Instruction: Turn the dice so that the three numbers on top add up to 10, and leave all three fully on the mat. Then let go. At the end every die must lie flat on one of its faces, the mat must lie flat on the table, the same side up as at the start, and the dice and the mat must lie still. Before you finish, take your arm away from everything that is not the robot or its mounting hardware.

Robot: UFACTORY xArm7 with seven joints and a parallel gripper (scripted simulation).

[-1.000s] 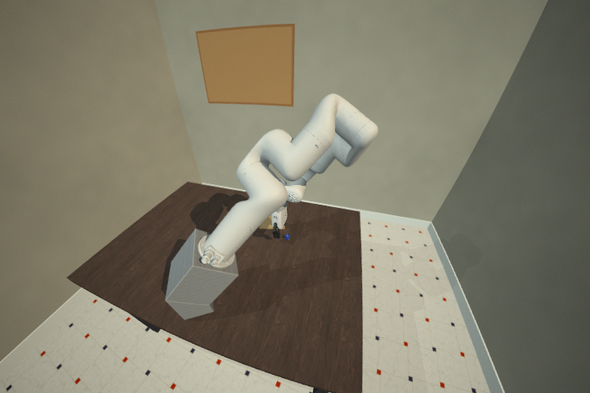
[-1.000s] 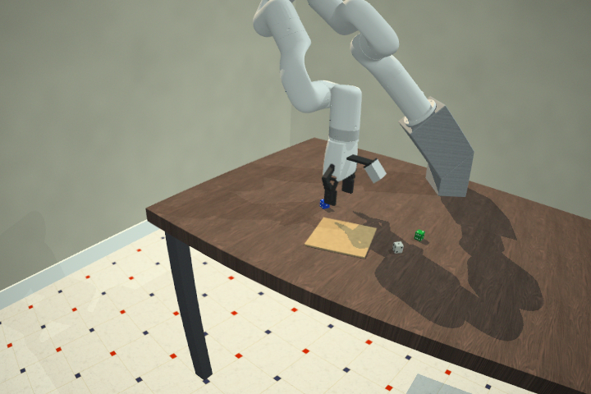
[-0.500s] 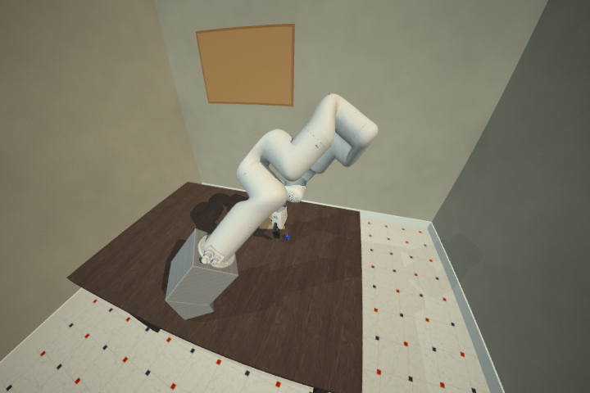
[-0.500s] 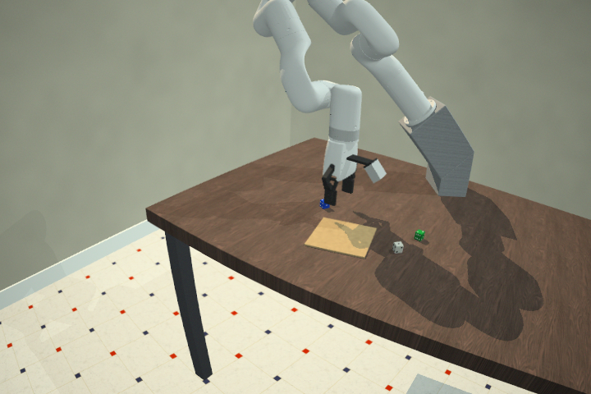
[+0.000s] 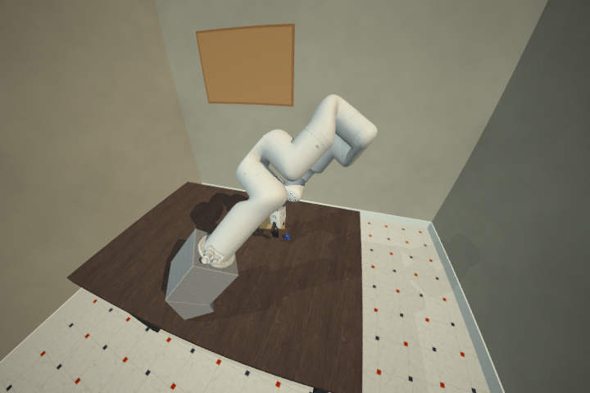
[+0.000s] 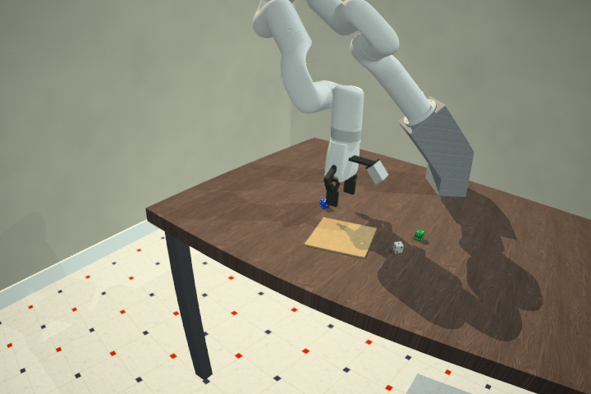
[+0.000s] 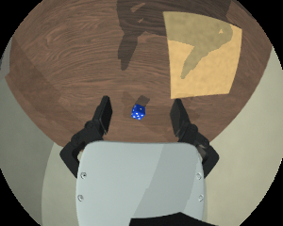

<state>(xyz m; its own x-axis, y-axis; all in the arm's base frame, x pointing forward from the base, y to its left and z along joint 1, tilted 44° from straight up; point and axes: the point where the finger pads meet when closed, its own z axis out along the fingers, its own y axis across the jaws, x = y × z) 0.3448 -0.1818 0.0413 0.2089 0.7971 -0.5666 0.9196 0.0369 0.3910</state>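
Now: hand 130 mm short of the white die, 180 mm to the right of it and 40 mm above it. Also, from my hand: green die 50 mm ahead, 230 mm to the left, 40 mm below; then tan mat 120 mm ahead, 40 mm to the left, 50 mm below; then blue die 20 mm behind, 50 mm to the right, 40 mm below.
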